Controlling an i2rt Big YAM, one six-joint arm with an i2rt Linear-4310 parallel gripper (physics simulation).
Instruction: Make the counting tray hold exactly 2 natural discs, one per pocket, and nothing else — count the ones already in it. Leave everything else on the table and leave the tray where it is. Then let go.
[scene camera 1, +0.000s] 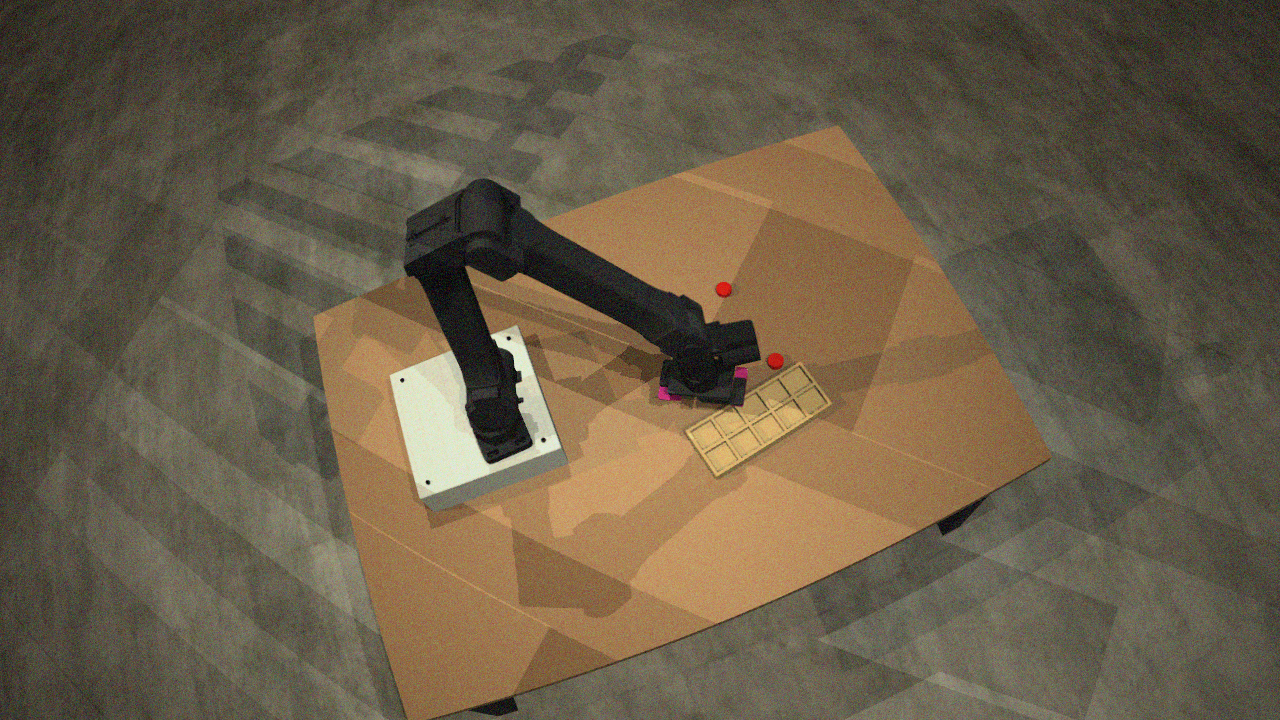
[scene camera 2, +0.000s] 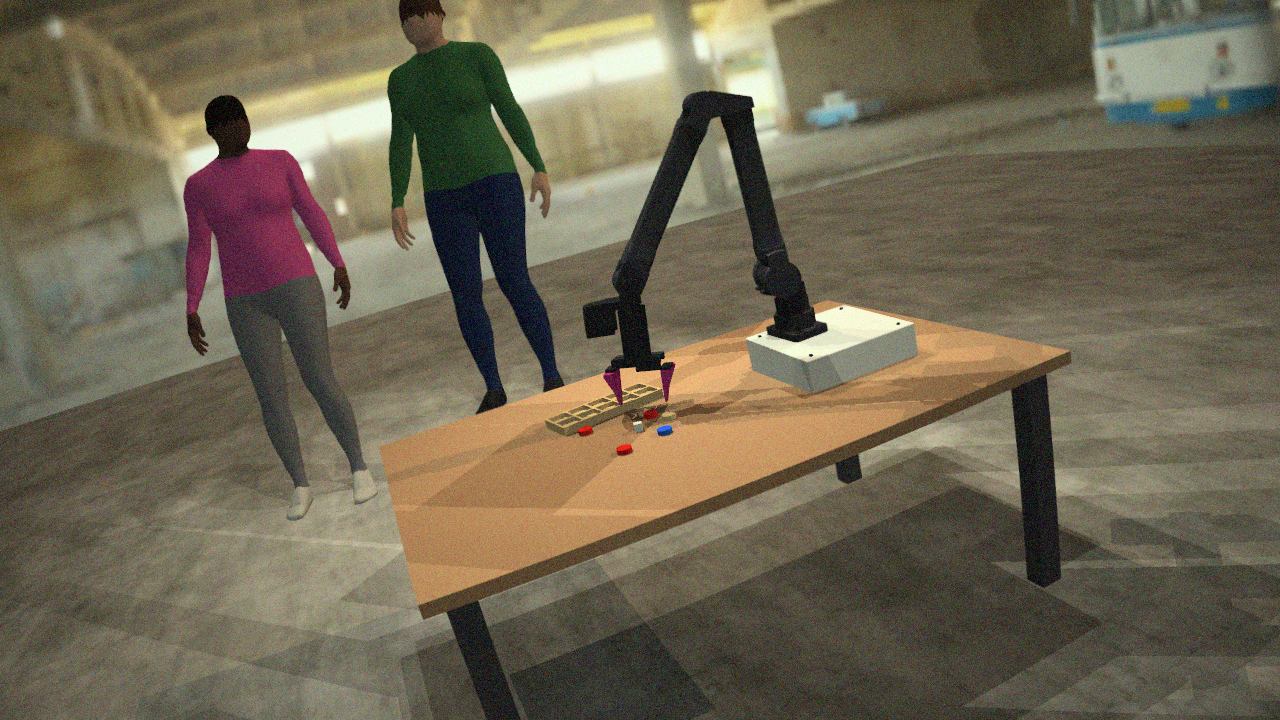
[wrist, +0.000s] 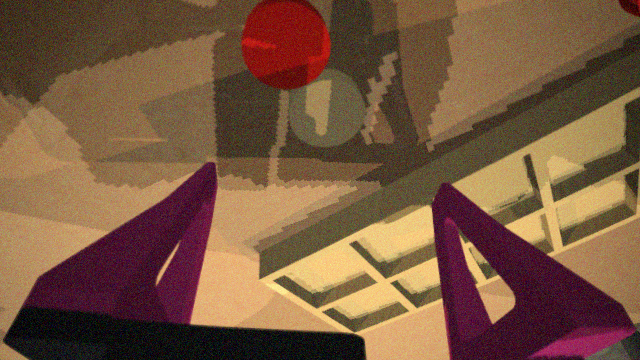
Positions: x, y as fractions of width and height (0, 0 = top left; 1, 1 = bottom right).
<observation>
My gripper (wrist: 0.52, 0.51) is open and touches a counting tray (scene camera 1: 0.57, 0.61).
The counting tray shows as well in scene camera 2 (scene camera 2: 0.44, 0.59) and in the wrist view (wrist: 0.87, 0.49).
</observation>
